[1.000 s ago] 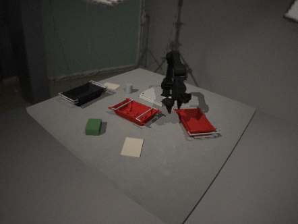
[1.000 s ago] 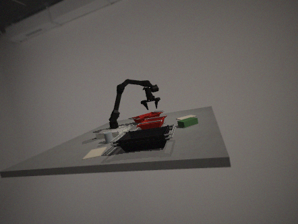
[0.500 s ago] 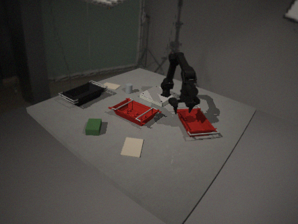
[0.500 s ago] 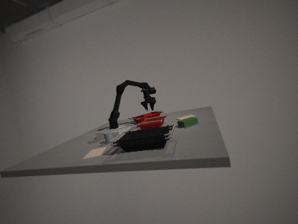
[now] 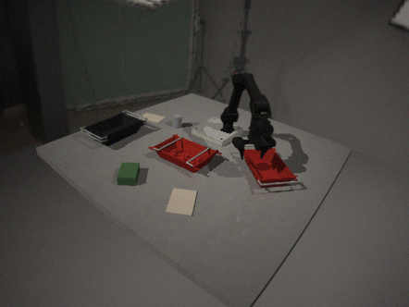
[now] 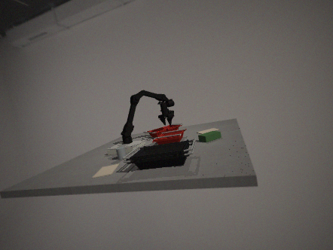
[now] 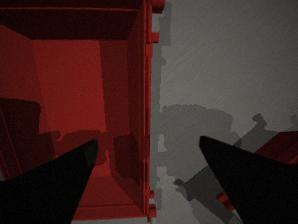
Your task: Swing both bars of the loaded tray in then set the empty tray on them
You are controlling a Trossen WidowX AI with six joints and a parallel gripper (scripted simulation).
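Right now my gripper tip is 6 cm past the red tray, 6 cm to the right of it and 4 cm above it. Round my gripper tip: green block (36 cm ahead, 41 cm to the right, 7 cm below); then grey cylinder (20 cm behind, 57 cm to the right, 5 cm below).
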